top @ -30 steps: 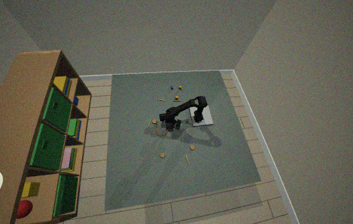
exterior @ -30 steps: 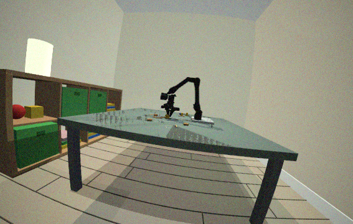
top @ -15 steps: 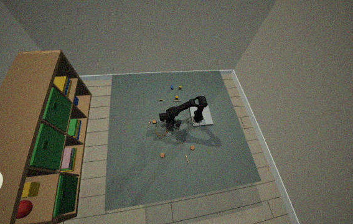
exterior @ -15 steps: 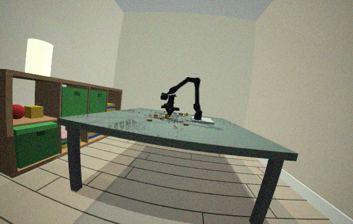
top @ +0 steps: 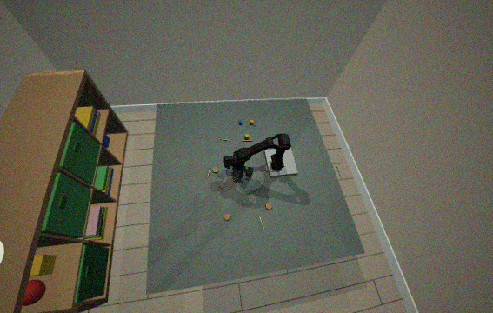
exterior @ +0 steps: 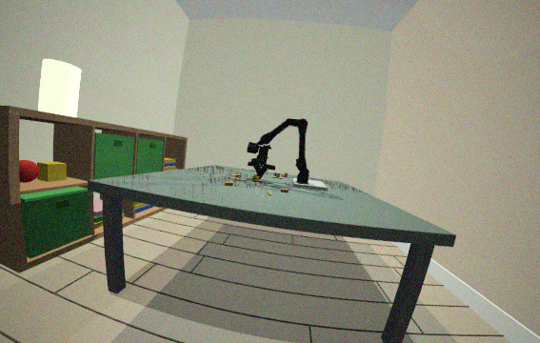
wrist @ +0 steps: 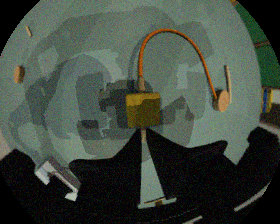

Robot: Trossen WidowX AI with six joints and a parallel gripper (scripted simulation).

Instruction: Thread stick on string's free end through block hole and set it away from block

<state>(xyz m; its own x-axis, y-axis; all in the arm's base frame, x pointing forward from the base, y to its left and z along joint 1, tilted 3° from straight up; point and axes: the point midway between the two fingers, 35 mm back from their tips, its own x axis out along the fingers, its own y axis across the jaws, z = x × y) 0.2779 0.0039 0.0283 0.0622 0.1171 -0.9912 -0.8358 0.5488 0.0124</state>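
Right now the yellow block is 3 cm to the left of my gripper tip, 2 cm ahead of it and 1 cm above it. Also, from my gripper tip: round wooden button 15 cm ahead, 5 cm to the right.
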